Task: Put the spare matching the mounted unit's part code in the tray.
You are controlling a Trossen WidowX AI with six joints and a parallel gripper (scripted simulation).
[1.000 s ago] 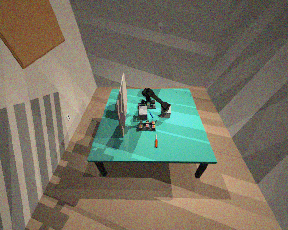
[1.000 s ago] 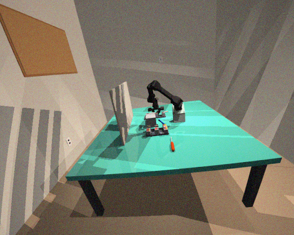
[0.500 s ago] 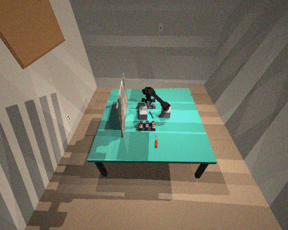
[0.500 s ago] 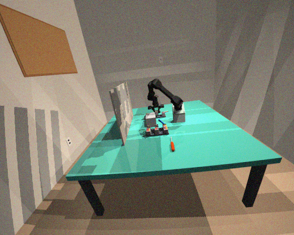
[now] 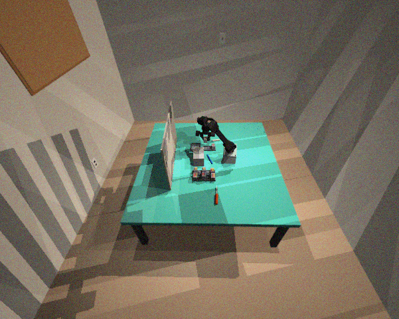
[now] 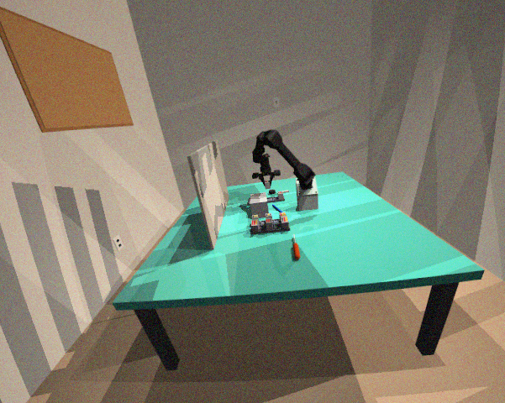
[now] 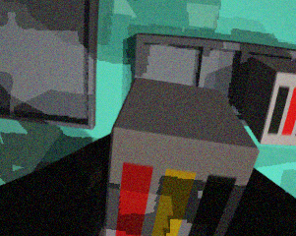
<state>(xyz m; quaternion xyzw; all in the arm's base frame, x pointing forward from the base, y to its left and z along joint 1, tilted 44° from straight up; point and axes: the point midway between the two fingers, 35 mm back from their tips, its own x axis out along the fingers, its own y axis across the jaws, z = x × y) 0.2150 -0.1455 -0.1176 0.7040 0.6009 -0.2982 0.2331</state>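
The dark-rimmed tray is 10 cm ahead of my gripper tip, 2 cm to the right of it and 10 cm below it. Also, from my gripper tip: pale mounted unit 8 cm ahead, 18 cm to the left, 6 cm below; grey spare 2 cm above; blue pen 3 cm behind, 16 cm to the left, 10 cm below.
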